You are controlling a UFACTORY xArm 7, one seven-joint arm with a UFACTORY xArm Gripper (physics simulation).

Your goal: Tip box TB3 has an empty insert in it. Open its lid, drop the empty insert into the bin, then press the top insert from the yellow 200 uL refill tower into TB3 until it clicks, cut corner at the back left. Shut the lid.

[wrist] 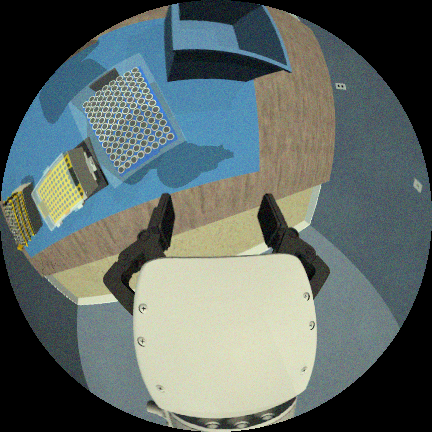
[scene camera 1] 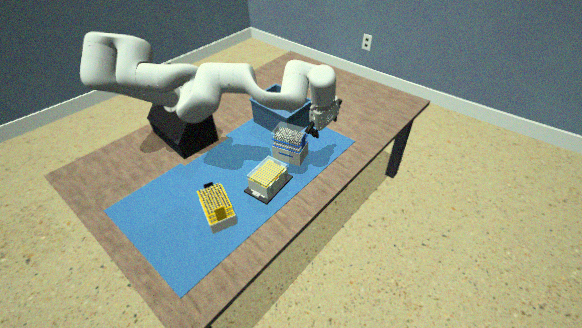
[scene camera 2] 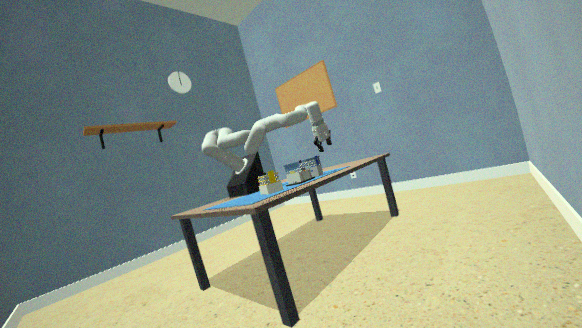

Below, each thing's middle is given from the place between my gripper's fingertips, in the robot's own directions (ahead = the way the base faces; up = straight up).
Labels:
Now: hand 29 cm past the blue bin [scene camera 1: 268, 118], 4 cm to the right of it and 9 cm above it.

